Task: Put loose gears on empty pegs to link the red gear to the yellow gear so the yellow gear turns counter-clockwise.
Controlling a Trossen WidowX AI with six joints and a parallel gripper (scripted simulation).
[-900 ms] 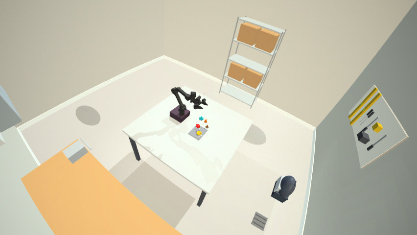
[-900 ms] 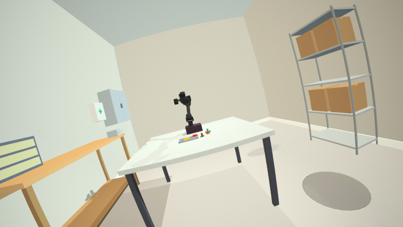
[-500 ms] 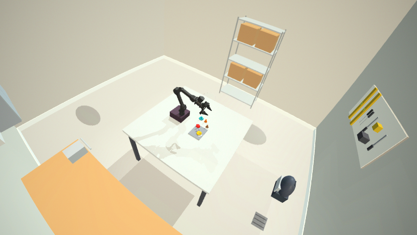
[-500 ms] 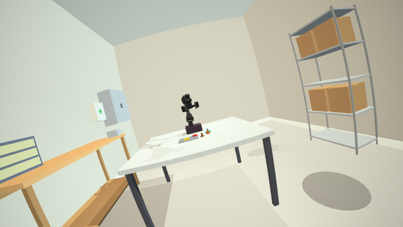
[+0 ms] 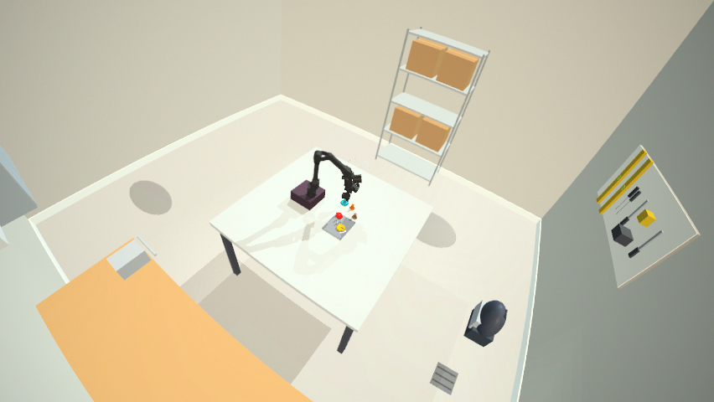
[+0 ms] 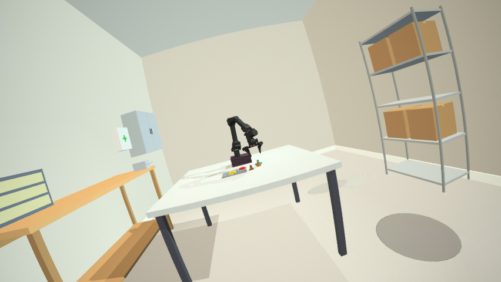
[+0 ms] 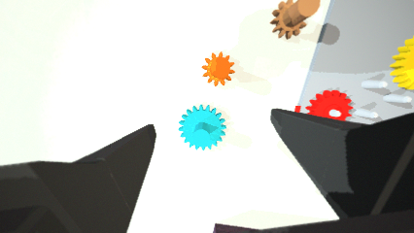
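Right now the cyan gear is 80 mm below my gripper tip and 40 mm behind it. Round my gripper tip: red arrow 120 mm to the right, 80 mm below, 10 mm ahead; then brown gear 120 mm ahead, 80 mm below, 60 mm to the right; then orange gear 80 mm below, 40 mm ahead.
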